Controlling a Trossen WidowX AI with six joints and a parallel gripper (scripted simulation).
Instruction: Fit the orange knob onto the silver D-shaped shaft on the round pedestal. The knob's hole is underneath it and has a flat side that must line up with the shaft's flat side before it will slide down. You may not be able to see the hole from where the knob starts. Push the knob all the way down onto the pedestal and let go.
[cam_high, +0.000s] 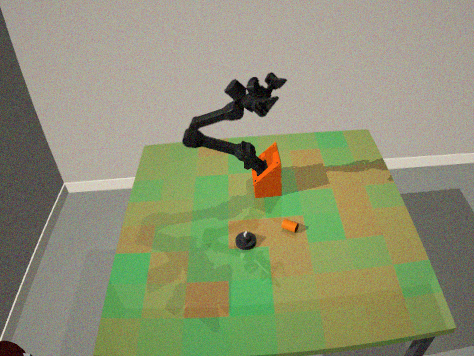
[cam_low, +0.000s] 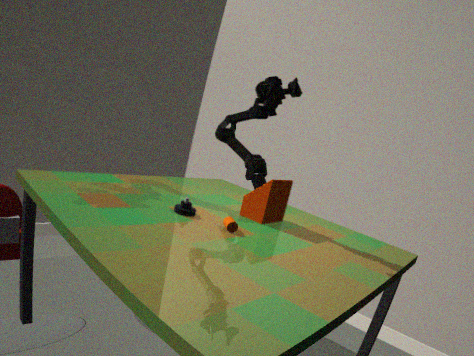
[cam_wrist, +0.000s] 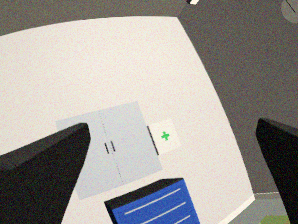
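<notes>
My gripper tip is now 15 cm short of the orange knob, 1 cm to the right of it and 56 cm above it. The rest, counted from my gripper tip: round pedestal 18 cm ahead, 19 cm to the right, 55 cm below.
</notes>
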